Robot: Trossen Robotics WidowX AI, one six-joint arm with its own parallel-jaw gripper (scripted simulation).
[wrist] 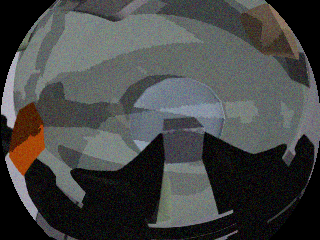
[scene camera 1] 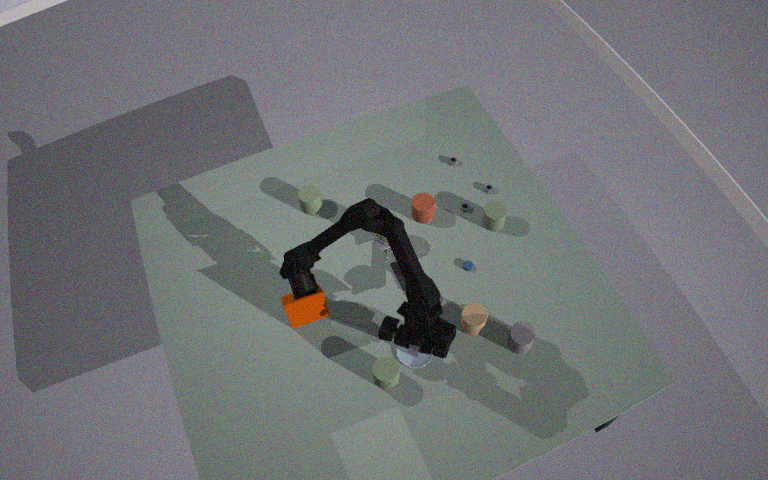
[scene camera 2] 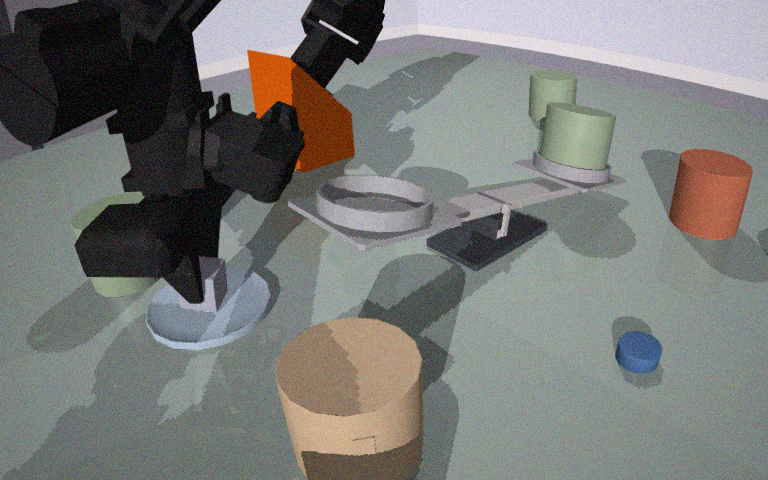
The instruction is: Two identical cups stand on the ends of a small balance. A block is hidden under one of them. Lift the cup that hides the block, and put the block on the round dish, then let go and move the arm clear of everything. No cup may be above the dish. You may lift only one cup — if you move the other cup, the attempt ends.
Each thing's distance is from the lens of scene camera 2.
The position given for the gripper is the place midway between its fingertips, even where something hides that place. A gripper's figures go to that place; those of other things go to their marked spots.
gripper [scene camera 2: 203,289]: 42 cm
grey block [scene camera 2: 213,270]: 41 cm
blue disc [scene camera 2: 638,352]: 36 cm
The marked spots on the blue disc and the grey block are 30 cm apart.
